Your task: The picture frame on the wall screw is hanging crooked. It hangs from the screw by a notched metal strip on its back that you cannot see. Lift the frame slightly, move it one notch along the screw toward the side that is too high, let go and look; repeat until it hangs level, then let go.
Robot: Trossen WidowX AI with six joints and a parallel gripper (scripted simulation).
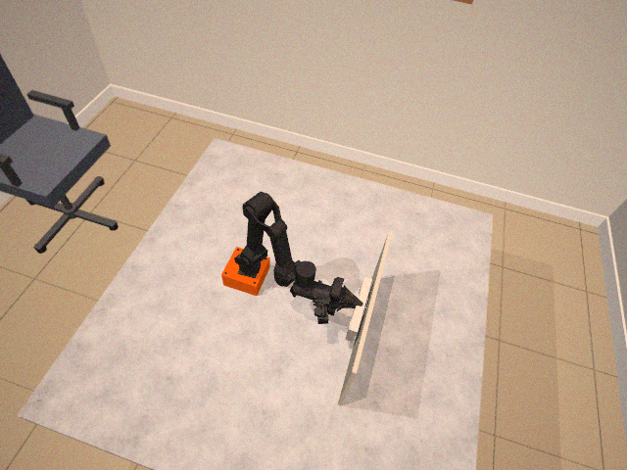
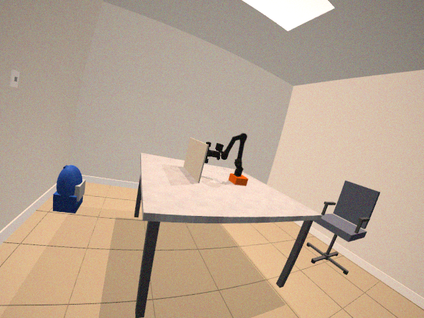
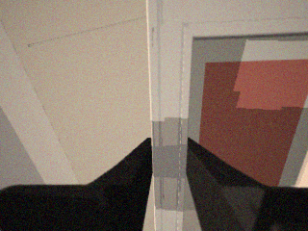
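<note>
The picture frame is 50 mm below my gripper tip and 10 mm to the left of it. From my gripper tip the other things lie so: beige wall panel: 60 mm below, 10 mm ahead.
</note>
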